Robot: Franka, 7 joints.
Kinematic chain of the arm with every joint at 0, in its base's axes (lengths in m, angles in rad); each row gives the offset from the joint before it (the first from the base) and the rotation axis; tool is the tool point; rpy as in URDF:
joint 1: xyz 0 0 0.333 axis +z
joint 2: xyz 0 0 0 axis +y
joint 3: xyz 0 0 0.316 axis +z
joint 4: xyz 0.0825 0 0 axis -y
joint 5: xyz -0.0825 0 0.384 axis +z
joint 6: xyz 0 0 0 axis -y
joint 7: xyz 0.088 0 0 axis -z
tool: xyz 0 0 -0.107 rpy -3.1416 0 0
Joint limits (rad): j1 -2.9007..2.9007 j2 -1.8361..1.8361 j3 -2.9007..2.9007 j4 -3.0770..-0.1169 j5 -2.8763..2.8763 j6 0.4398..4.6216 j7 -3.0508..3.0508
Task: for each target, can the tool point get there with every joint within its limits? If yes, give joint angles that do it. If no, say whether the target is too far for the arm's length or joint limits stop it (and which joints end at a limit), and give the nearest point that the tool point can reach.
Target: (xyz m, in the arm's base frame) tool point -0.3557 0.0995 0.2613
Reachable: yes | joints 1.0607 1.4357 1.5475 -2.5870 -0.6784 1.8275 0.8663
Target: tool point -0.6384 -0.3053 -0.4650
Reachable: no: too far | nearest point -0.5217 -0.2495 -0.2713 | short by 0.233 m
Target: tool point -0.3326 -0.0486 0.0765
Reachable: yes | joints 2.2063 1.4685 1.0520 -2.0497 2.4351 4.1994 2.3317
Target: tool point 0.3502 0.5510 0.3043
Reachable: yes | joints 0.2169 1.1587 0.9005 -1.6995 -1.0888 3.9408 1.4400
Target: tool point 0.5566 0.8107 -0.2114
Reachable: no: too far | nearest point 0.4248 0.6188 -0.0825 | short by 0.266 m
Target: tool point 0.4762 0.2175 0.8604
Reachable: yes | joints -0.5603 1.1718 2.3907 -1.5297 0.8980 3.0904 1.0354
